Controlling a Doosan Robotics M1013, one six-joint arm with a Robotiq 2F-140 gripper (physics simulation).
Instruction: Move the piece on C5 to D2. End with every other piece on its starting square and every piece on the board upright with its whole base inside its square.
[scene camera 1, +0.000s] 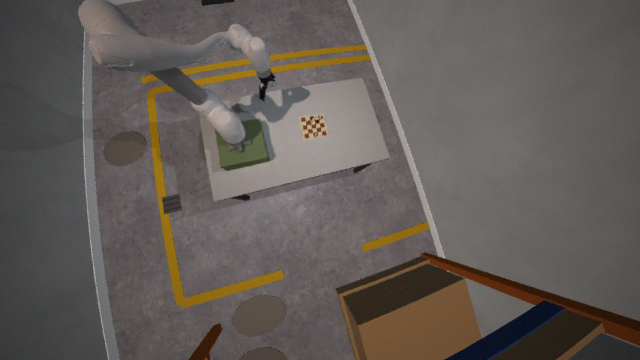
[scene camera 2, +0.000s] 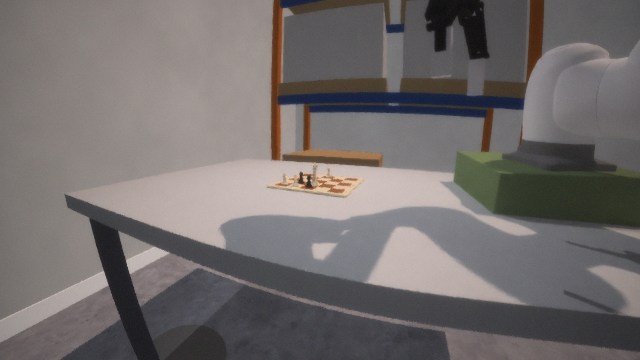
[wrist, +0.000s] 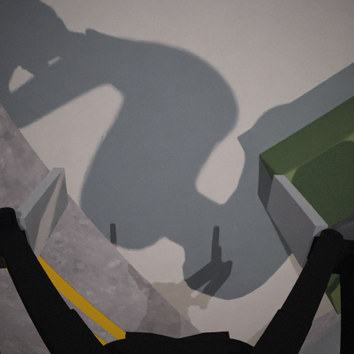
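Pixels of known places: gripper, between the fingertips: (scene camera 1: 269, 94) (scene camera 2: 460, 87); arm's base, origin of its link: (scene camera 1: 236, 137) (scene camera 2: 552, 163).
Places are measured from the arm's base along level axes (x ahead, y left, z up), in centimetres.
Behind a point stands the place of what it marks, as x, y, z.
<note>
The small brown-and-cream chessboard (scene camera 1: 307, 134) @(53.5, -12.5, -9.9) (scene camera 2: 340, 190) @(54.5, 1.1, -10.0) lies on the table. In scene camera 2, a tall white piece (scene camera 2: 315, 175) @(61.8, -2.8, -7.3) stands close to two black pieces (scene camera 2: 301, 177) @(66.1, -4.2, -8.3) (scene camera 2: 309, 182) @(62.7, 0.1, -8.6). Two short white pieces (scene camera 2: 284, 179) @(70.1, -1.3, -8.6) (scene camera 2: 295, 181) @(66.6, -0.3, -8.7) stand at the left, and another white piece (scene camera 2: 328, 172) @(60.0, -14.8, -8.4) stands farther back. They look upright. Square labels are too small to read, so I cannot tell which piece is on C5. My gripper (scene camera 1: 262, 96) @(34.1, 17.5, 12.5) (scene camera 2: 458, 82) @(34.1, 17.5, 12.5) (wrist: 168, 189) is open and empty, high above the table's edge, well away from the board. The board does not show in the wrist view.
The pale table (scene camera 1: 350, 145) @(85.0, -34.5, -10.5) (scene camera 2: 175, 200) @(89.6, 18.3, -10.6) (wrist: 295, 40) carries a green block (scene camera 1: 245, 159) @(0.7, -18.9, 1.0) (scene camera 2: 560, 197) @(7.8, 12.4, -5.8) (wrist: 305, 145) under the arm's base. The arm's shadow falls across the tabletop. An orange and blue rack (scene camera 2: 276, 100) stands behind the table.
</note>
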